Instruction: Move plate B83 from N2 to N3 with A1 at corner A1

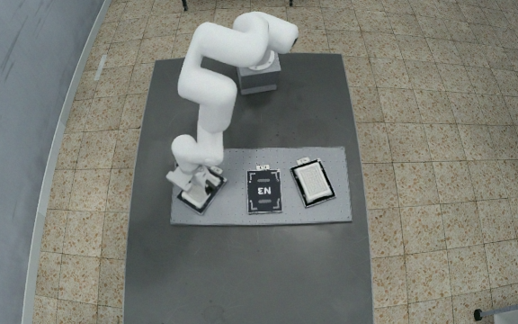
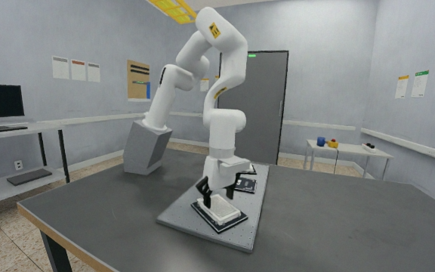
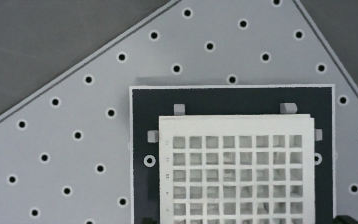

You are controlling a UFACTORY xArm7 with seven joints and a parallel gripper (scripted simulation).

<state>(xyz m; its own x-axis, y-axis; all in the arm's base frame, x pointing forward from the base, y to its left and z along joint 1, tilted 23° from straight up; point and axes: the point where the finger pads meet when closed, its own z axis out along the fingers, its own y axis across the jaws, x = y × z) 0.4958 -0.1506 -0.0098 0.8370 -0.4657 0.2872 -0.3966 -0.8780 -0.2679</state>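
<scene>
Right now the black nest N2 is 40 mm below my hand. The rest, counted from my hand: black nest N3: 20 mm behind, 230 mm to the left, 40 mm below; then nest N1: 70 mm behind, 400 mm to the left, 40 mm below.
</scene>
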